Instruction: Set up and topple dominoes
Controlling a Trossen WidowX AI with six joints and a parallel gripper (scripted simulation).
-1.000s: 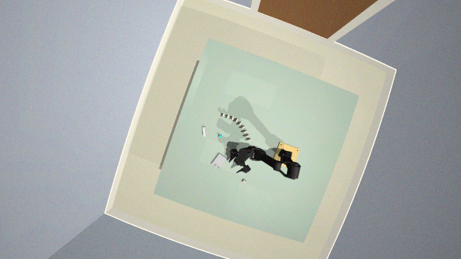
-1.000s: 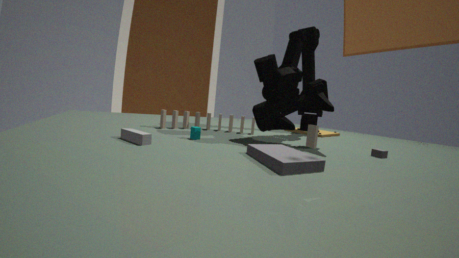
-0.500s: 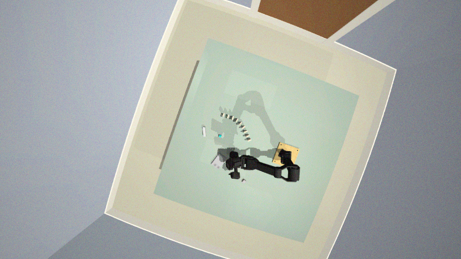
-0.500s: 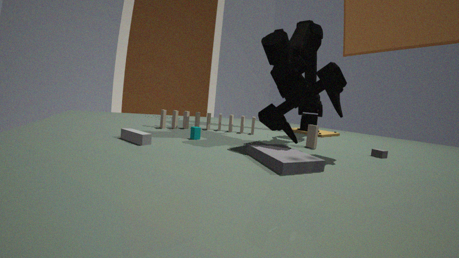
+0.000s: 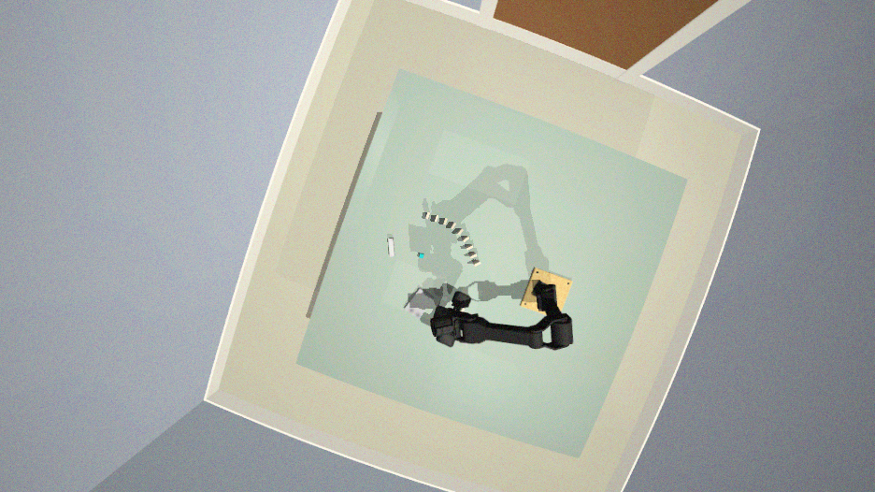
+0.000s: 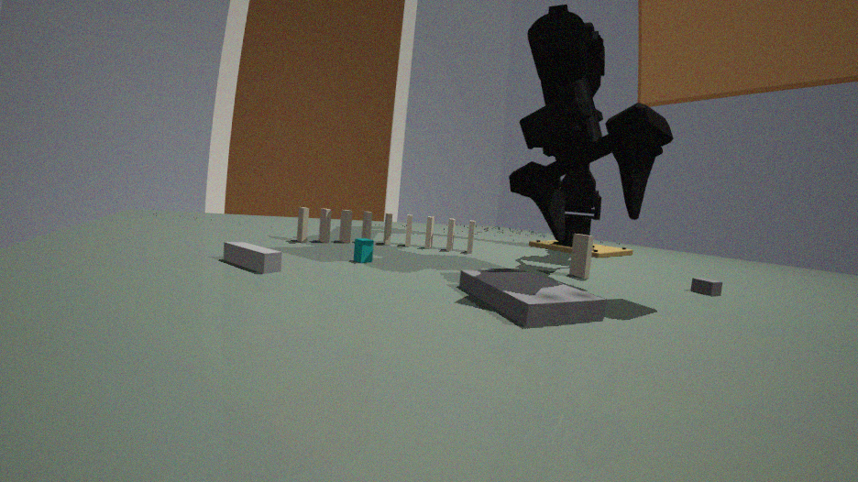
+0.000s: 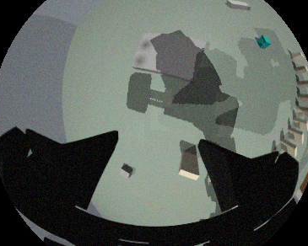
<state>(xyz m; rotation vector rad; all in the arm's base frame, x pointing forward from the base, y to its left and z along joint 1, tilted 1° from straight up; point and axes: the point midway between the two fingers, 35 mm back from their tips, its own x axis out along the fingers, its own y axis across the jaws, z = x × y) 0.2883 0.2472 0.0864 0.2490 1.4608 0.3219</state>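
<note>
The flat grey slab lies 12 cm ahead of my gripper tip, 5 cm below it and 3 cm to the left of it. Also, from my gripper tip: grey bar (32 cm ahead, 12 cm to the right, 5 cm below); small grey block (13 cm behind, 7 cm to the left, 5 cm below); teal cube (20 cm ahead, 15 cm to the right, 5 cm below).
</note>
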